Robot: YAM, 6 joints.
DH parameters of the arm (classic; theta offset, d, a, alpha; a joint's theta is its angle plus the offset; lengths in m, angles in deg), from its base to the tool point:
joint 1: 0 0.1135 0.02 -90
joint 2: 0 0 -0.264 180
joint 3: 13.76 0 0.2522 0
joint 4: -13.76 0 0.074 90
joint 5: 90 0 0 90
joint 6: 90 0.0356 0 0
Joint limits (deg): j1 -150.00..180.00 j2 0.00..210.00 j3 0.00..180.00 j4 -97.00..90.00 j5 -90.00..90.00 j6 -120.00..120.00
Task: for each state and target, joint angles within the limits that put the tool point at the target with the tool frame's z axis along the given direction. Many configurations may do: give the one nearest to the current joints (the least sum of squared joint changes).
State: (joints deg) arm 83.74 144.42 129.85 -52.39 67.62 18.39
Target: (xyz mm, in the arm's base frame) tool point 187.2 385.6 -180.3 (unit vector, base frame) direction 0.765 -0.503 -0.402
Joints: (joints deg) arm 68.38 188.71 131.84 -57.93 63.71 18.39
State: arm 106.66 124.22 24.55 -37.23 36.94 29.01
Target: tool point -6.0 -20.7 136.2 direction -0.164 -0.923 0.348
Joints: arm 90.76 122.06 0.10 -78.75 -10.15 29.01
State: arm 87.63 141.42 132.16 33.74 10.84 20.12
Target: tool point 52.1 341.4 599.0 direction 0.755 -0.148 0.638
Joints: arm 85.84 129.07 162.35 65.00 49.83 20.12
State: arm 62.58 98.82 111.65 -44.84 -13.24 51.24
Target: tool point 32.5 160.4 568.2 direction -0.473 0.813 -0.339
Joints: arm 69.43 85.50 144.01 -88.18 -46.78 51.24
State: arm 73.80 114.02 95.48 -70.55 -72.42 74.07
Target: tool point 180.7 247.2 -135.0 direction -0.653 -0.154 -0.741
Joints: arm 51.09 164.13 82.22 -43.66 -24.30 74.07
